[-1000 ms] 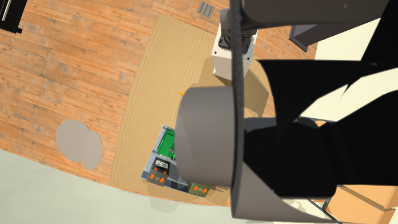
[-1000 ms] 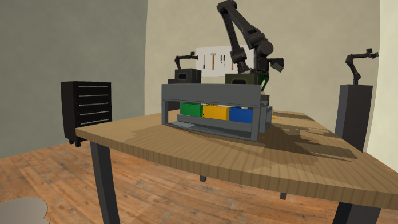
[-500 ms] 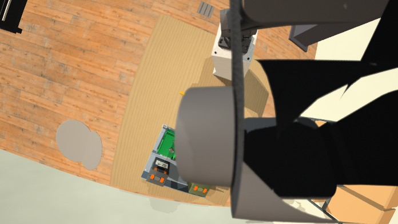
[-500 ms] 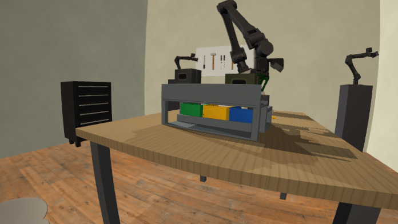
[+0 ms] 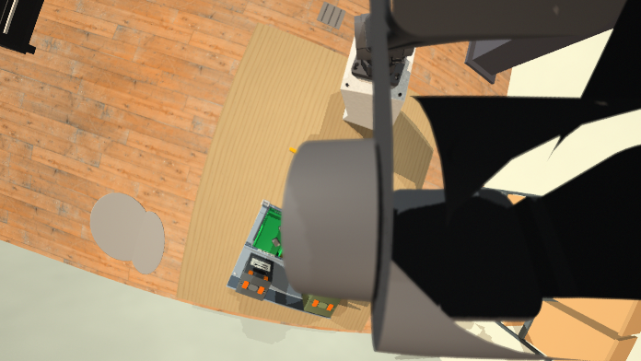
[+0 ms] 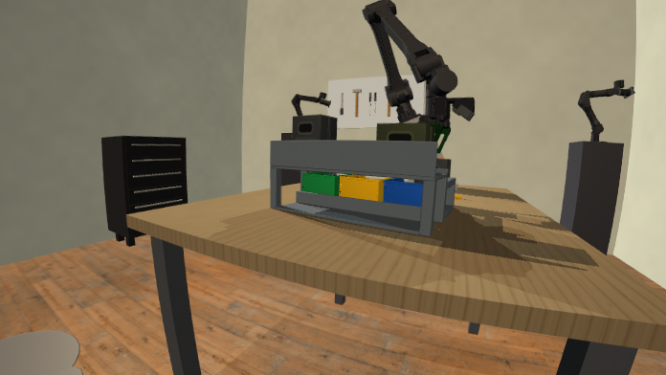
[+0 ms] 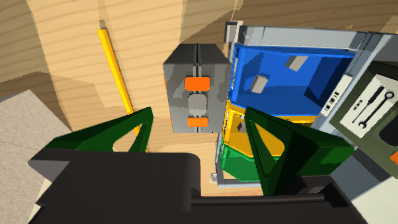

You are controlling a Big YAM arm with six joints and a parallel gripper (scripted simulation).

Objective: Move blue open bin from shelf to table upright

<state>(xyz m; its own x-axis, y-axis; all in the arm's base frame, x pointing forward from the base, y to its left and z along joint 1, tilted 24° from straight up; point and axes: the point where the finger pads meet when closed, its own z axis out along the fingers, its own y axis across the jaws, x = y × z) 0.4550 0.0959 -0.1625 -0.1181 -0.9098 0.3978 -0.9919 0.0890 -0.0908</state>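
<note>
My gripper is now 9 cm above the grey case. The rest, counted from my hand: yellow bin (13 cm to the right, 13 cm ahead, 11 cm below); olive case (25 cm ahead, 3 cm to the right); blue open bin (15 cm ahead, 11 cm below, 2 cm to the right).
</note>
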